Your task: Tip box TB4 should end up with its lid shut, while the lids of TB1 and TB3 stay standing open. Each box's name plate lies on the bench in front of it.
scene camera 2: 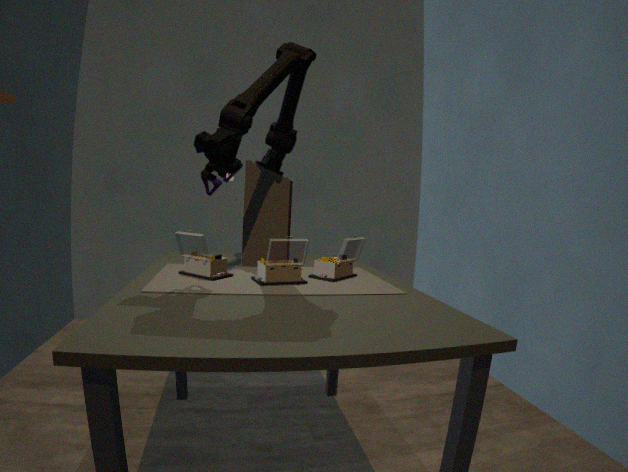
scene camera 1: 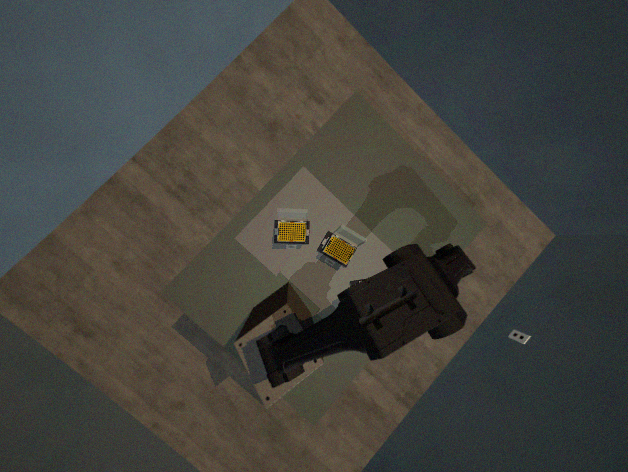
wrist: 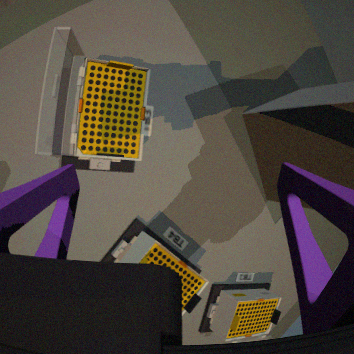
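Seen in the pictures: gripper, fingertip midpoint: [scene camera 2: 217, 188] [wrist: 177, 174]; arm's base, origin of the base link: [scene camera 2: 268, 170].
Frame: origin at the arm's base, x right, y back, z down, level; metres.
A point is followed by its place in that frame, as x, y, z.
Box TB4 [scene camera 1: 339, 249] @[-0.049, -0.351, 0.323] [scene camera 2: 280, 272] [wrist: 162, 255] @[-0.006, -0.330, 0.323] is the middle box, holding a yellow rack; its clear lid [scene camera 1: 351, 234] @[-0.070, -0.423, 0.271] [scene camera 2: 287, 251] @[-0.067, -0.425, 0.271] stands open. Its name plate [wrist: 176, 238] @[-0.028, -0.285, 0.377] reads TB4. A second box [scene camera 2: 205, 266] @[0.190, -0.351, 0.340] [wrist: 112, 110], under the arm in scene camera 1, has its lid [scene camera 2: 191, 243] @[0.234, -0.365, 0.266] [wrist: 49, 100] @[0.233, -0.367, 0.236] open. The third box [scene camera 1: 291, 232] @[-0.243, -0.245, 0.322] [scene camera 2: 332, 268] [wrist: 253, 318] @[-0.246, -0.249, 0.322] also has its lid [scene camera 1: 292, 213] @[-0.297, -0.299, 0.276] [scene camera 2: 351, 248] @[-0.287, -0.317, 0.268] open. I cannot surely read their plates. My gripper [scene camera 2: 219, 185] @[0.160, -0.351, 0.089] [wrist: 177, 174] @[0.160, -0.351, 0.089] is open and empty, high above the bench; the arm hides it in scene camera 1.
The boxes stand on a pale mat [scene camera 1: 304, 185] @[-0.364, -0.433, 0.379] [scene camera 2: 375, 287] @[-0.352, -0.411, 0.379] on the greenish bench [scene camera 1: 355, 121] @[-0.430, -0.814, 0.383] [scene camera 2: 395, 324] @[-0.295, -0.777, 0.382]. A tall brown pedestal [scene camera 1: 271, 307] @[-0.094, -0.018, 0.140] [scene camera 2: 271, 218] @[-0.021, -0.078, 0.192] [wrist: 300, 150] @[0.020, -0.074, 0.266] carries the arm [scene camera 1: 406, 304] @[-0.089, -0.273, -0.422] [scene camera 2: 258, 91] @[0.043, -0.473, -0.193]. In the wrist view the camera housing [wrist: 90, 305] @[0.174, -0.405, 0.017] covers part of TB4.
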